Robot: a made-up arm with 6 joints.
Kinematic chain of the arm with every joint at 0, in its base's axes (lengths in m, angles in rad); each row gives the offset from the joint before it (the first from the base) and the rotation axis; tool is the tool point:
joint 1: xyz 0 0 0.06 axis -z
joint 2: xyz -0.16 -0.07 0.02 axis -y
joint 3: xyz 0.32 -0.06 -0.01 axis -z
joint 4: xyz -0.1 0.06 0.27 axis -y
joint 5: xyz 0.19 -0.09 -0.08 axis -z
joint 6: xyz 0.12 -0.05 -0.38 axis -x
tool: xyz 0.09 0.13 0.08
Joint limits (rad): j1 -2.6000..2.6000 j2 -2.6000..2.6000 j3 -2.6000..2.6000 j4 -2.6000..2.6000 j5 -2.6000..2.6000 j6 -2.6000..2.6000
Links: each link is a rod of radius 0.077 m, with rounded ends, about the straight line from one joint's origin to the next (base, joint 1, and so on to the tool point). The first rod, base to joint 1, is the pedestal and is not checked.
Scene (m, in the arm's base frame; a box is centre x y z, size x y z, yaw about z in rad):
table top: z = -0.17
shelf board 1: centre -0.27 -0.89 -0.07 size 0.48 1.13 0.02 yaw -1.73
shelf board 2: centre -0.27 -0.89 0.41 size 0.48 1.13 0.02 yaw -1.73
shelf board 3: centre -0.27 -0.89 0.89 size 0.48 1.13 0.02 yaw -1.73
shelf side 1: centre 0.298 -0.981 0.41 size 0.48 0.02 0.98 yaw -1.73
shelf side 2: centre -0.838 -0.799 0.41 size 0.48 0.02 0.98 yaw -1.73
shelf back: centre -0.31 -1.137 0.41 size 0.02 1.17 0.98 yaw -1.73
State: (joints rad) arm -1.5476 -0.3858 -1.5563 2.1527 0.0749 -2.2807
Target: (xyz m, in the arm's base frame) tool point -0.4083 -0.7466 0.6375
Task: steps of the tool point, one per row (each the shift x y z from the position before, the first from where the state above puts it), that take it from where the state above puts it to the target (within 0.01 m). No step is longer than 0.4 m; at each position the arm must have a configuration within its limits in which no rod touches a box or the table.
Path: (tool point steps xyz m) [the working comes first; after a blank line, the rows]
Joints at the target: -0.5946 1.0033 -0.7948 2.6000 -0.5518 -1.8703
Straight joint move there: touches shelf board 3.

1: 0.1976 -0.2765 0.2102
2: 0.0117 -0.3781 0.0999
3: -0.1739 -0.3225 -0.0295
4: -0.2671 -0.1538 -0.1206
5: -0.2431 0.0240 -0.1407
6: -0.0310 -0.1226 -0.0191
7: -0.0113 -0.1036 -0.0010
8: -0.0061 -0.0751 0.0201

